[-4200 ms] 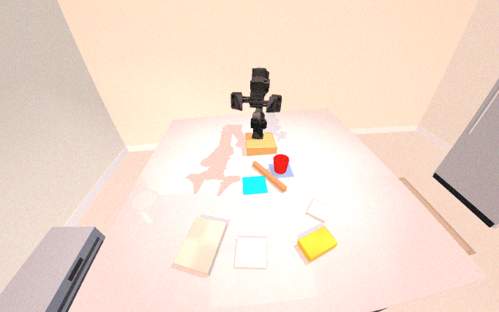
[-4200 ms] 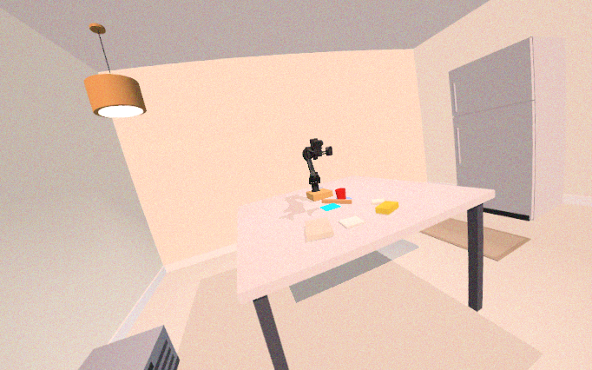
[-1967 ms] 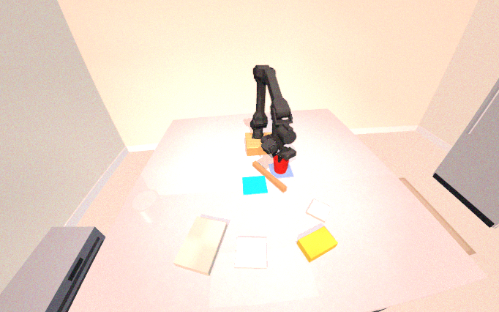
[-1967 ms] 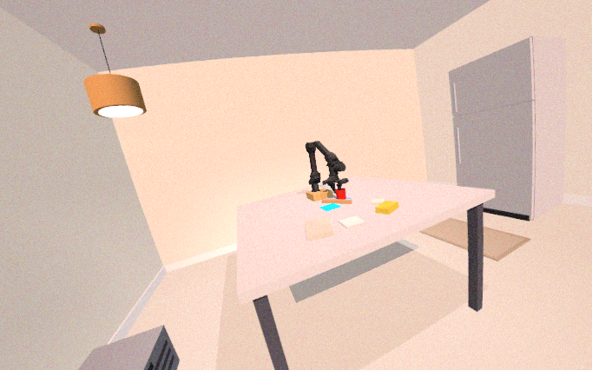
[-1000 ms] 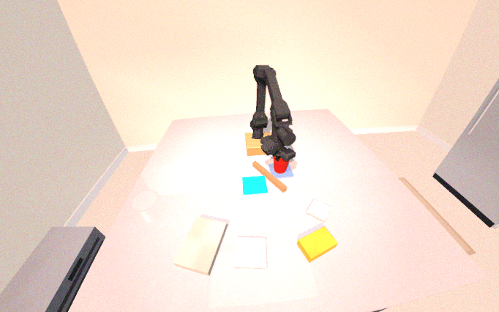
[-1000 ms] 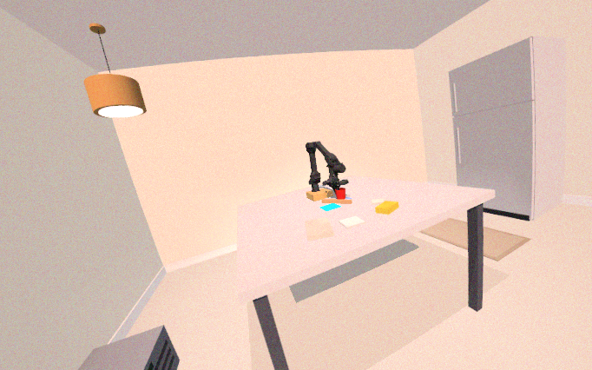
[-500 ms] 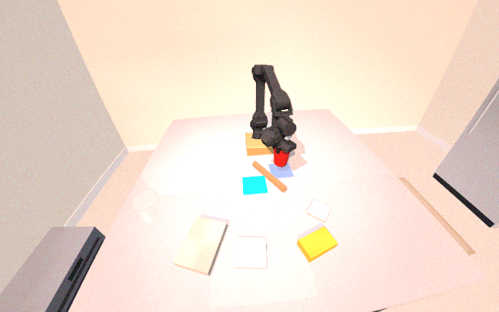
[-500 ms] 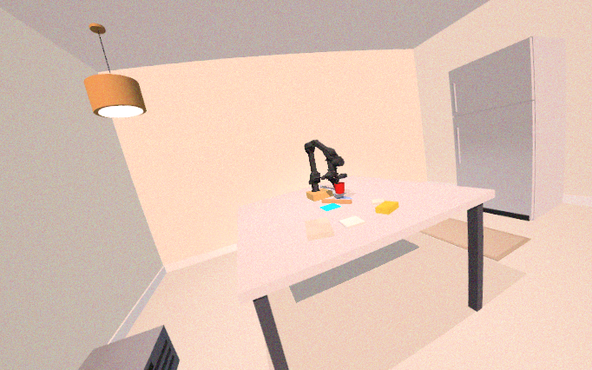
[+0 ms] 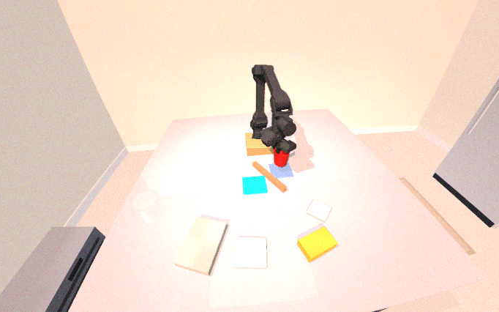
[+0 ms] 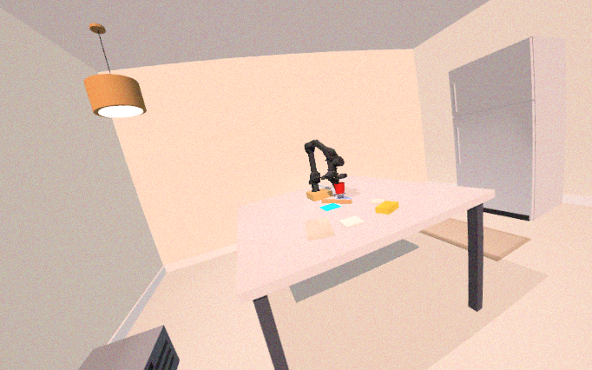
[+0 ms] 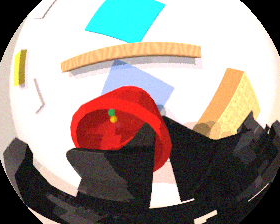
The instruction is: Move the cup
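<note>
My gripper tip is now 13 cm short of the cyan pad, 9 cm to the left of it and 9 cm above it. From my gripper tip the other things lie so: wooden stick: 8 cm below, 7 cm ahead, 3 cm to the right; then pale blue pad: 9 cm below, 3 cm to the left, 2 cm ahead; then red cup: 2 cm to the left, 2 cm ahead.
</note>
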